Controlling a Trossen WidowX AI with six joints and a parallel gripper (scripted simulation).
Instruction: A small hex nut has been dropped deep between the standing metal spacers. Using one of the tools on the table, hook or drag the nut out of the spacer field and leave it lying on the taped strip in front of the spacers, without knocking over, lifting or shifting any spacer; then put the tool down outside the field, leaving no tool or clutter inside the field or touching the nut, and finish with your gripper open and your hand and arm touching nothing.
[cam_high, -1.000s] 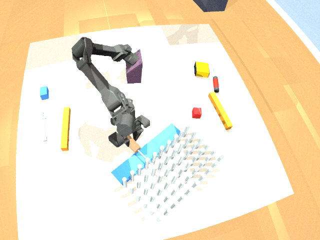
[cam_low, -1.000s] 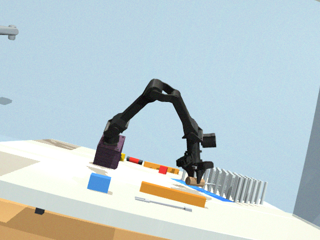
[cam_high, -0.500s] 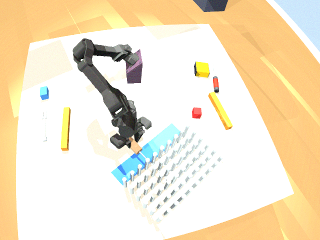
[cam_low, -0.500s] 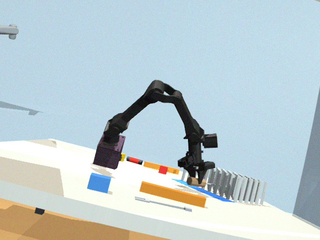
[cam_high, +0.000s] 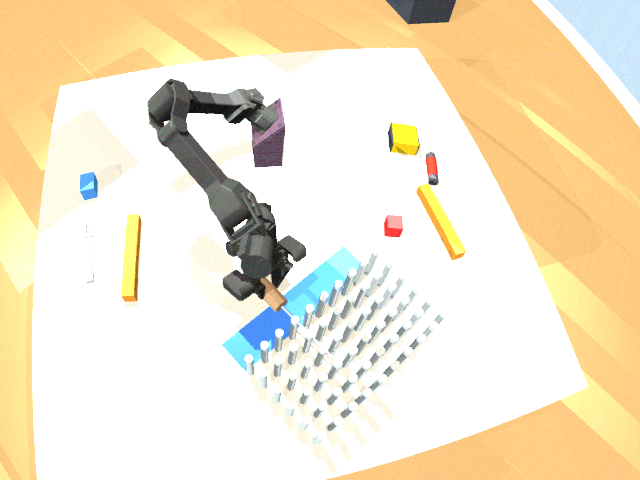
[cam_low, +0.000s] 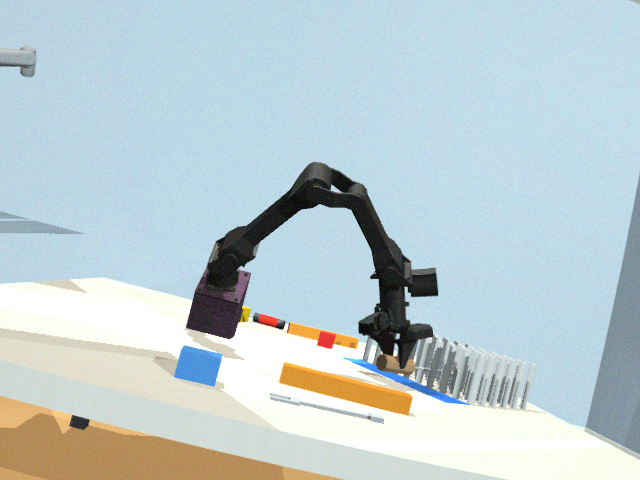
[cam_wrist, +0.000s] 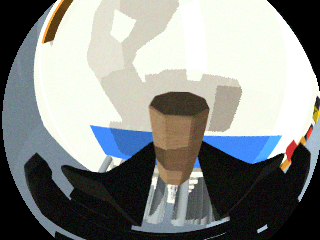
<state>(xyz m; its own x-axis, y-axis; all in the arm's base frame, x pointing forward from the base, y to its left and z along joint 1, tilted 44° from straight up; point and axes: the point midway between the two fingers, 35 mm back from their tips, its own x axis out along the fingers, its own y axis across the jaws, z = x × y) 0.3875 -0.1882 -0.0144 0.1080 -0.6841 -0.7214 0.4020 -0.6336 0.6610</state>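
Right now my gripper tip is 60 mm to the right of the blue taped strip, 40 mm short of it and 30 mm above it. Round my gripper tip: blue cube: 440 mm behind, 370 mm to the right, 10 mm below; hook tool: 100 mm ahead, 40 mm to the left; red cube: 350 mm to the left, 80 mm behind, 10 mm below.
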